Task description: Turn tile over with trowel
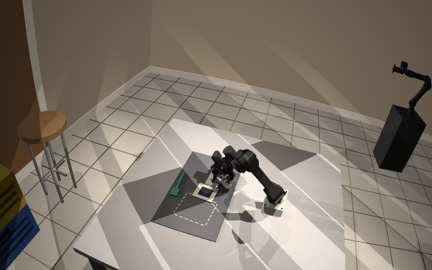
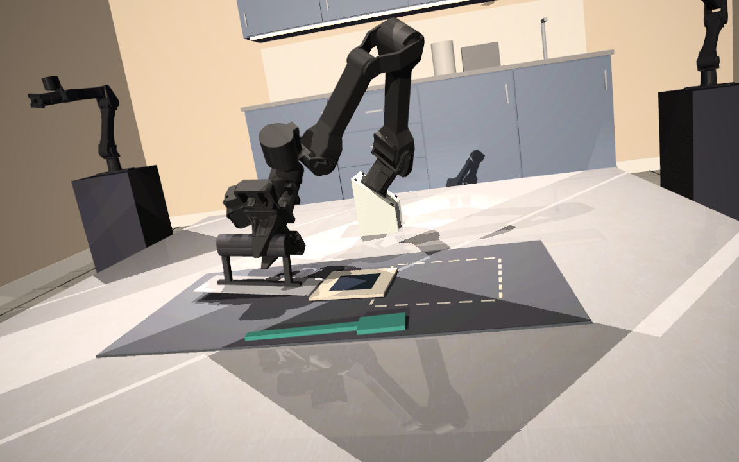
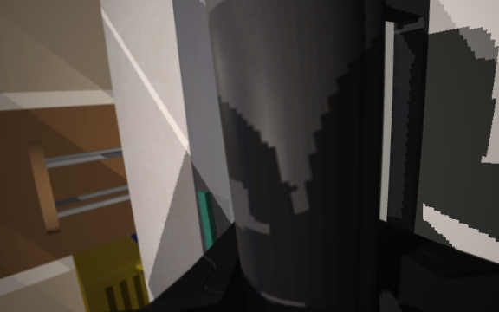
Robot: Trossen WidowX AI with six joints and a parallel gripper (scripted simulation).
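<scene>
My gripper tip is now 150 mm to the right of the tile and 50 mm above it. Round my gripper tip: teal flat tool 160 mm ahead, 150 mm to the left, 50 mm below; then dark mat 20 mm ahead, 130 mm to the left, 70 mm below.
</scene>
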